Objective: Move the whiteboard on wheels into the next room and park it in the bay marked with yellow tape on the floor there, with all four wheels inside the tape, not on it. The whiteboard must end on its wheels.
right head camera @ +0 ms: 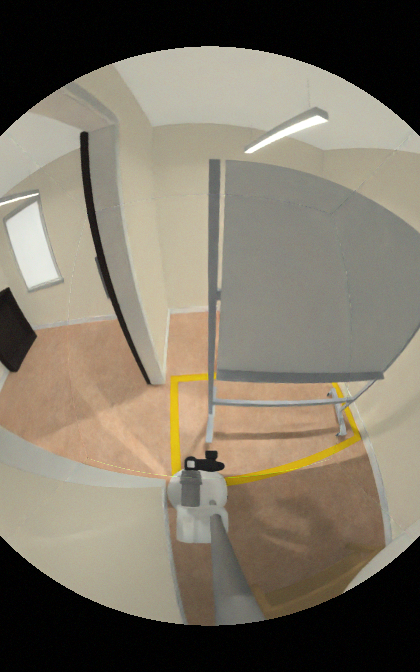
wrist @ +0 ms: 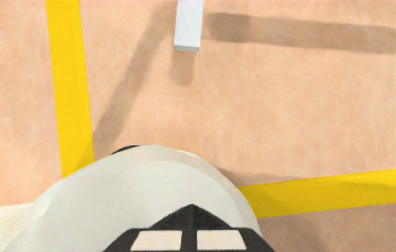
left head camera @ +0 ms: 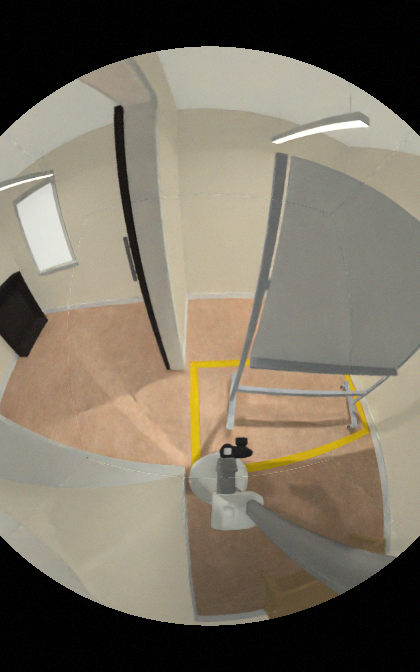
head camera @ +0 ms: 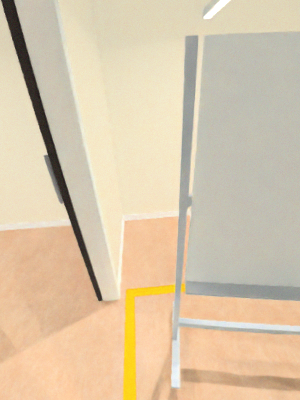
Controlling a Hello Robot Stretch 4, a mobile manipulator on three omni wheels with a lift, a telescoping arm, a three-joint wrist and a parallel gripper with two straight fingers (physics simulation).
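Frame: origin at the robot's base, x back, y down, z right, level; metres.
Seen in the pictures: gripper, fingertip midpoint: (wrist: 191, 223).
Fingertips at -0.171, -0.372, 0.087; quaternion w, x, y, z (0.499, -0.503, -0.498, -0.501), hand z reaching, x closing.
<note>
A point is followed by its place in that frame, as x, y, z.
The whiteboard (head camera: 250, 160) @(-0.634, -1.333, 0.280) (left head camera: 340, 275) (right head camera: 300, 280) @(-0.624, -1.274, 0.394) stands upright on its wheeled frame, within the yellow tape (head camera: 129, 350) @(-0.615, 0.027, -0.229) (left head camera: 195, 415) (right head camera: 174, 425) @(-0.560, 0.027, -0.217) (wrist: 70, 90) @(-0.334, 0.026, -0.198). Its left foot (head camera: 175, 365) @(-0.504, -0.072, 0.082) (left head camera: 230, 412) (right head camera: 209, 427) @(-0.522, -0.073, 0.085) (wrist: 189, 25) @(-0.441, -0.073, 0.080) lies inside the left tape line, with floor between them. Its right foot (left head camera: 351, 407) (right head camera: 340, 415) @(-0.479, -0.073, 1.345) is close to the right tape line; its small wheels seem inside. The left foot's wheels do not show. My gripper (left head camera: 237, 450) (right head camera: 205, 462) @(-0.171, -0.373, 0.087) (wrist: 191, 223) @(-0.171, -0.373, 0.087) points down, shut and empty, near the front left tape corner, apart from the whiteboard. My robot's white wrist parts hide that corner.
A doorway post (head camera: 80, 150) @(-0.988, -1.285, -0.379) (left head camera: 150, 250) (right head camera: 112, 250) @(-0.982, -1.287, -0.438) with a black edge stands left of the bay. A near wall (left head camera: 130, 525) (right head camera: 115, 530) @(0.168, -0.831, -0.249) is left of my arm. A brown box (left head camera: 295, 592) (right head camera: 315, 582) lies behind right. A dark object (left head camera: 22, 317) (right head camera: 16, 330) @(-1.474, -0.282, -3.237) is far left.
</note>
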